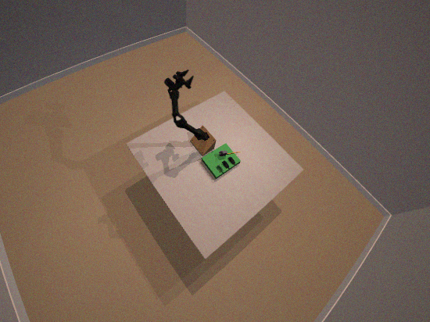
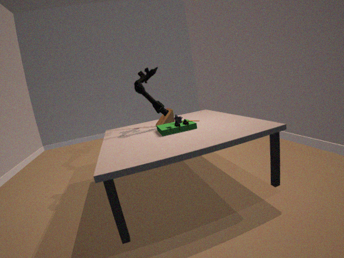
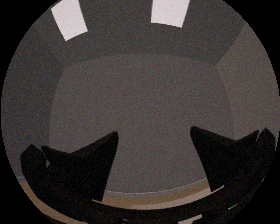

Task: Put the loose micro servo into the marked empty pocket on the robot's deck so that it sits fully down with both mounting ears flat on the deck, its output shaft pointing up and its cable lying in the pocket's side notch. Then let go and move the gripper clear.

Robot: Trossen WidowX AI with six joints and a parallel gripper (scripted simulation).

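Now: gripper tip 570 mm short of the green deck, 20 mm to the right of it and 590 mm above it.
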